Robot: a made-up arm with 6 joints.
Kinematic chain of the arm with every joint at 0, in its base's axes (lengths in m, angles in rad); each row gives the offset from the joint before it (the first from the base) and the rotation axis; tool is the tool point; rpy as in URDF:
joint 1: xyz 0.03 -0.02 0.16 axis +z
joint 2: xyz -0.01 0 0.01 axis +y
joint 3: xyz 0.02 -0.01 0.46 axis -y
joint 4: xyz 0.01 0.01 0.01 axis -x
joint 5: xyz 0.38 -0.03 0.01 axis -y
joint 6: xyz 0 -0.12 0 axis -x
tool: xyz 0 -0.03 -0.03 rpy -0.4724 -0.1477 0.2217
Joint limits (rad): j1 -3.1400..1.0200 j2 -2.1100..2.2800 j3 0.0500..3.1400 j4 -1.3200..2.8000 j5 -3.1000..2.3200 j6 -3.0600..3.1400
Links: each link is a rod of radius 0.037 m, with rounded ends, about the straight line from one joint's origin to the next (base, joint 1, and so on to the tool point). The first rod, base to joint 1, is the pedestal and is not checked.
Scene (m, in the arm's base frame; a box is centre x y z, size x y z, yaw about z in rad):
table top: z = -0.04
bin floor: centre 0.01 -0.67 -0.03 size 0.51 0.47 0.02 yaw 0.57
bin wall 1: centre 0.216 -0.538 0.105 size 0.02 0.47 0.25 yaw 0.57
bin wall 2: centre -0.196 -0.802 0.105 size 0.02 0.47 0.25 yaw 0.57
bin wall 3: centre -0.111 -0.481 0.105 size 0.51 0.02 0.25 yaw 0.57
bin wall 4: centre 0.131 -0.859 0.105 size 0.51 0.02 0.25 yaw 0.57
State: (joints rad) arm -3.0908 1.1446 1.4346 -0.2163 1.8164 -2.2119
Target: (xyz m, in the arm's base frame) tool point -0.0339 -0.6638 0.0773
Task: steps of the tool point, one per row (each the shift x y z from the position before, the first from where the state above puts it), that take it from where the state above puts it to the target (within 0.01 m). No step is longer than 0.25 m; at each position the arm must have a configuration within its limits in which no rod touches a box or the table.
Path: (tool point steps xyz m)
1: 0.0147 -0.2089 -0.0172
2: 0.0756 -0.1924 -0.0190
3: 0.1269 -0.1572 -0.0203
4: 0.1629 -0.1080 -0.0208
5: 0.1802 -0.0511 -0.0208
6: 0.1773 0.0064 -0.0203
7: 0.0006 -0.0127 -0.1295
8: -0.0006 0.0127 -0.1281

